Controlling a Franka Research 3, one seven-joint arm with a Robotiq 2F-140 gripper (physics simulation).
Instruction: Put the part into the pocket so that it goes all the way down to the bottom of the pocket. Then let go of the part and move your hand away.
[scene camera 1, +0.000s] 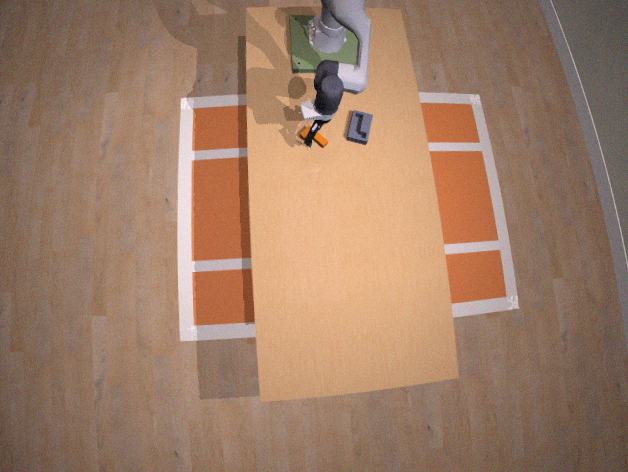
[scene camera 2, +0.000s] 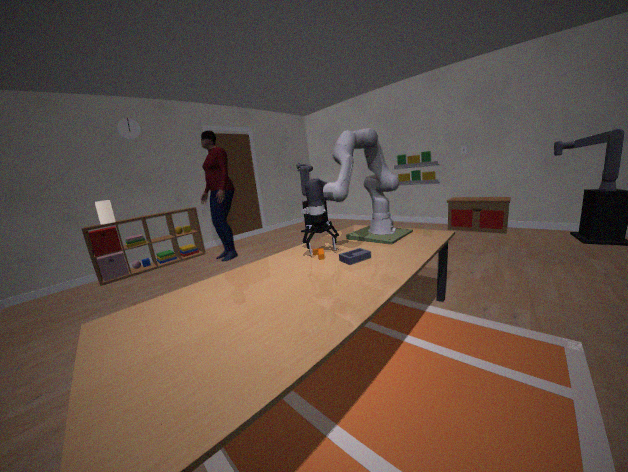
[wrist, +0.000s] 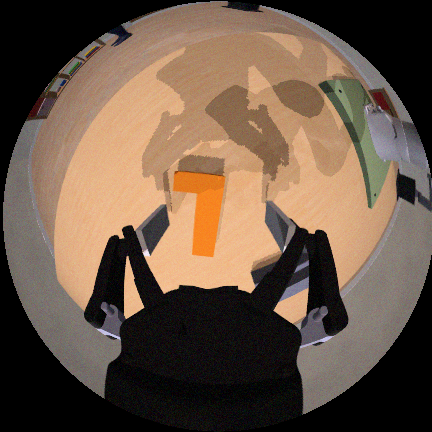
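The orange L-shaped part (scene camera 1: 321, 141) (scene camera 2: 320, 255) (wrist: 205, 220) lies flat on the table. In the wrist view its long arm points toward the gripper's palm, and its short arm is at the far end, pointing left. My gripper (scene camera 1: 311, 136) (scene camera 2: 322, 250) (wrist: 215, 212) is open and low over the part, one finger on each side, with a gap on both sides. The exact fingertip height is hard to tell. The grey-blue block (scene camera 1: 351, 126) (scene camera 2: 355, 256) (wrist: 262, 276) with the L-shaped pocket sits apart from the part, to its right in scene camera 1. My right finger partly hides it in the wrist view.
The green base plate (scene camera 1: 300, 45) (scene camera 2: 401, 234) (wrist: 359, 145) carries the arm's base at the table's far end. The wooden table (scene camera 1: 350, 253) (scene camera 2: 203, 355) extends well beyond the block. A person (scene camera 2: 216, 177) stands beyond the table near a low shelf.
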